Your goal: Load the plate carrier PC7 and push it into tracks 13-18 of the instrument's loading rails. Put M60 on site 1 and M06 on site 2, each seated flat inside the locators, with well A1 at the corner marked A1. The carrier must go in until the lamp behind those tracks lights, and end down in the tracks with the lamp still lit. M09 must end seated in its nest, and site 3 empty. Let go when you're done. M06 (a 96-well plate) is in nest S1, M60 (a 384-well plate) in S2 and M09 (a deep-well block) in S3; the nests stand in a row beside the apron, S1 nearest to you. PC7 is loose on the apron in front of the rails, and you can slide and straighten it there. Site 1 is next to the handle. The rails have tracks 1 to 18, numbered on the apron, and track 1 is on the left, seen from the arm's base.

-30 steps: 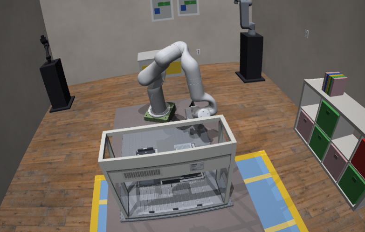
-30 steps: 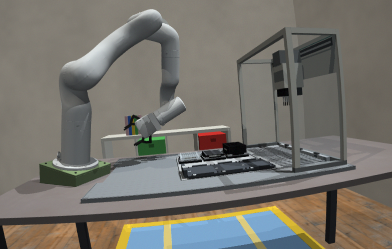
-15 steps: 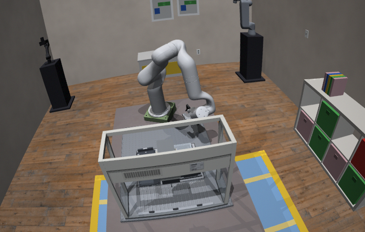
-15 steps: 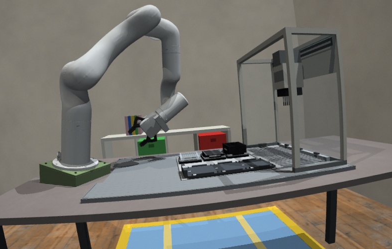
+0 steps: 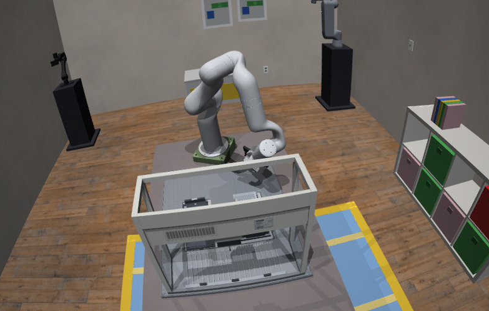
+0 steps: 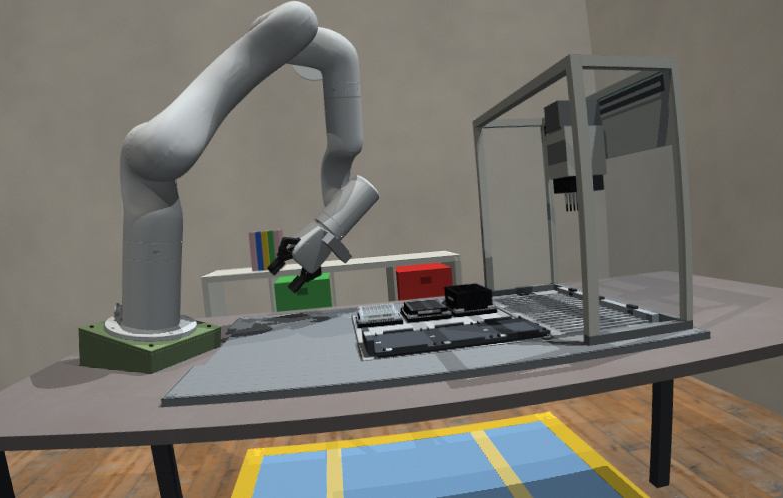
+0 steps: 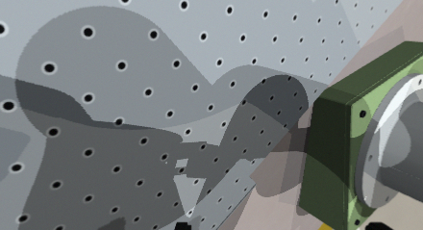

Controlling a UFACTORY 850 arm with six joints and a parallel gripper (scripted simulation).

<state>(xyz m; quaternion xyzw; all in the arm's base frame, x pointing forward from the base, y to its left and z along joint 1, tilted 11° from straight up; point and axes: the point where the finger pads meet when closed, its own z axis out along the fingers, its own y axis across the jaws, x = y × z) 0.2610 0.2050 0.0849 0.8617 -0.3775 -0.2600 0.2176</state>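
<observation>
The 96-well plate M06 is 22 cm ahead of my hand, 9 cm to the right of it and 9 cm below it. Round my hand: nest S2: 33 cm ahead, 10 cm below, 9 cm to the right; nest S1: 22 cm ahead, 10 cm below, 9 cm to the right; carrier PC7: 35 cm to the right, 33 cm ahead, 9 cm below.
</observation>
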